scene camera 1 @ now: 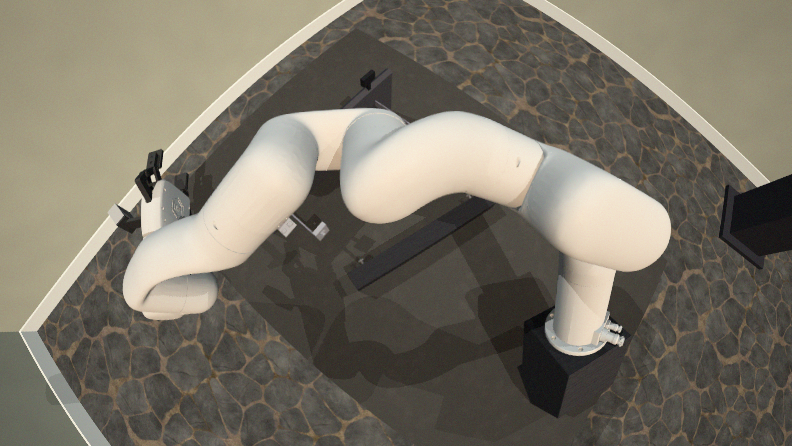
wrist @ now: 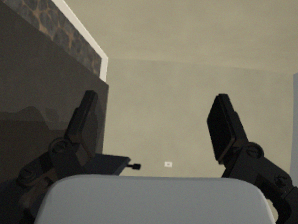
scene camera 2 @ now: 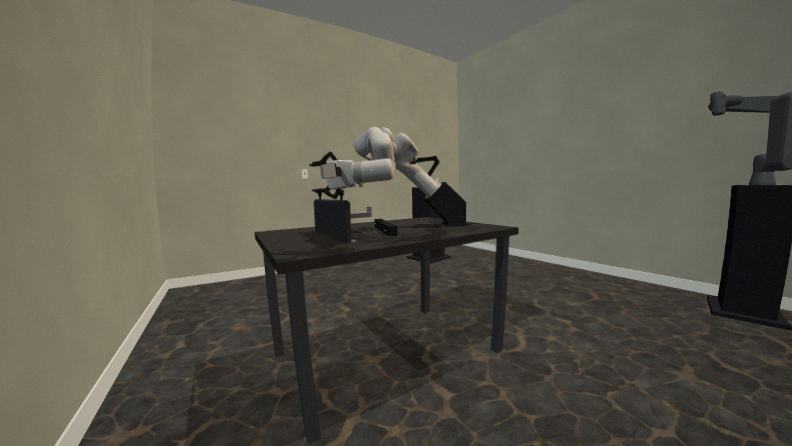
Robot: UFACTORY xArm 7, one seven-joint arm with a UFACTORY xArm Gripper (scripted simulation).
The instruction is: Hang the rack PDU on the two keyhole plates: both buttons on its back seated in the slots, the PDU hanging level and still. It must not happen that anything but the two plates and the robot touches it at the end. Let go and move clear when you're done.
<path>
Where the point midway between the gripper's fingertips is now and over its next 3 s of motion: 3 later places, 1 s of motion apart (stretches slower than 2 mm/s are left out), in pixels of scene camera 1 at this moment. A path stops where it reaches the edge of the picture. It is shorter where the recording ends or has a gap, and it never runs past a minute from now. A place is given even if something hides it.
My gripper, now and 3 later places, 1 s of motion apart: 169, 163; 232, 111; 350, 134; 442, 199
</path>
